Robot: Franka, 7 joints.
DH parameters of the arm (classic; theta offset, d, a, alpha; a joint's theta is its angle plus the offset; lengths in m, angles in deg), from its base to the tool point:
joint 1: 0 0.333 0 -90
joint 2: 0 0 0 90
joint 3: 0 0.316 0.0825 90
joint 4: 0 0 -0.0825 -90
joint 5: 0 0.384 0 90
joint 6: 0 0 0.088 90
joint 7: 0 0.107 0 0
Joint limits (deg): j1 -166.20..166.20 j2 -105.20..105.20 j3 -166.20..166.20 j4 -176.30..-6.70 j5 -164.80..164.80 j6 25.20..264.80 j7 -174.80..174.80
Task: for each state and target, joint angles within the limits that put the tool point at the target. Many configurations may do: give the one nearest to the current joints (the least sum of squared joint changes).
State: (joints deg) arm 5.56 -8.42 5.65 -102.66 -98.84 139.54 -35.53
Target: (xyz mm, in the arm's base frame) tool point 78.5 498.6 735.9
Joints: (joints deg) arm 32.96 -24.06 36.92 -108.04 -99.00 147.59 -35.53
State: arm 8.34 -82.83 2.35 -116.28 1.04 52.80 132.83
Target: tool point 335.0 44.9 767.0
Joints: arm 6.80 -31.80 0.39 -101.09 0.67 78.76 132.83
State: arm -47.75 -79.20 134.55 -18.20 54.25 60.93 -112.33
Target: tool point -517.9 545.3 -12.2
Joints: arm -39.60 -99.77 139.33 -21.00 60.55 104.58 -112.33
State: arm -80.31 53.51 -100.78 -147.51 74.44 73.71 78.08
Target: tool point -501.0 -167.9 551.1
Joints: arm -79.09 51.24 -116.23 -114.45 83.85 81.40 78.08
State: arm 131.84 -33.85 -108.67 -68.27 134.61 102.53 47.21
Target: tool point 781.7 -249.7 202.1
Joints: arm 136.67 -81.15 -129.48 -55.34 140.35 115.22 47.21
